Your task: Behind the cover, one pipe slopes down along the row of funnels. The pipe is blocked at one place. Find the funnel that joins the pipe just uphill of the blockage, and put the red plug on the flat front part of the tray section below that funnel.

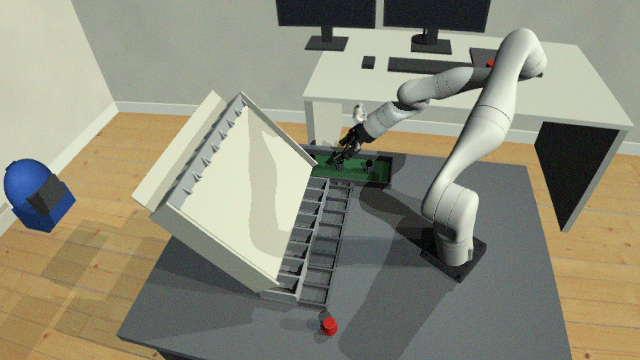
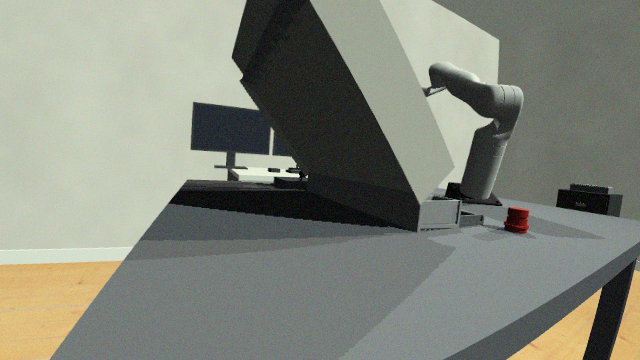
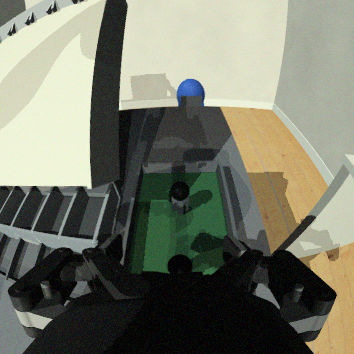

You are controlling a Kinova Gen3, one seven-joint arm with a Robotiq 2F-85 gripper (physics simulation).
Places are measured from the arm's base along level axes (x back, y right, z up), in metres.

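Pixels of known places: gripper, fingertip midpoint: [image 1: 338,152] [image 3: 172,246]; arm's base at its link origin: [image 1: 453,250] [image 2: 474,192].
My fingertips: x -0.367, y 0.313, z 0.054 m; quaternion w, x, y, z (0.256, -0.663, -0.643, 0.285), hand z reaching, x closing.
Observation:
Ahead of a thing's pixels: the offset from my fingertips to its middle. "*": to the spot under its first point.
The red plug {dx +0.064, dy -0.572, dz -0.064 m} [image 1: 329,326] [image 2: 517,220] stands upright on the grey table, off the tray's near end. The cream cover [image 1: 225,200] [image 3: 50,125] leans over the divided grey tray [image 1: 316,227] [image 2: 440,214] [image 3: 55,239]; the tray's flat front sections stick out. A row of grey funnels {* dx -0.256, dy -0.304, dz +0.236 m} [image 1: 215,148] [image 3: 30,18] runs along the cover's upper edge. The pipe and its blockage are hidden. My gripper [image 1: 339,152] [image 3: 172,246] is open, over the green-floored box. A black-topped post {dx +0.005, dy +0.005, dz -0.041 m} [image 3: 180,264] shows between and beyond the fingers; whether they surround it is unclear.
The green-floored box [image 1: 387,184] [image 3: 223,200] stands at the tray's far end. Another black-topped post {dx +0.104, dy +0.003, dz -0.041 m} [image 1: 369,166] stands in it. A white desk [image 1: 340,90] with monitors is behind. A blue round-topped object [image 1: 30,182] [image 3: 191,91] is beyond the table. The cover's side {* dx -0.217, dy -0.522, dz +0.088 m} [image 2: 380,100] rises high.

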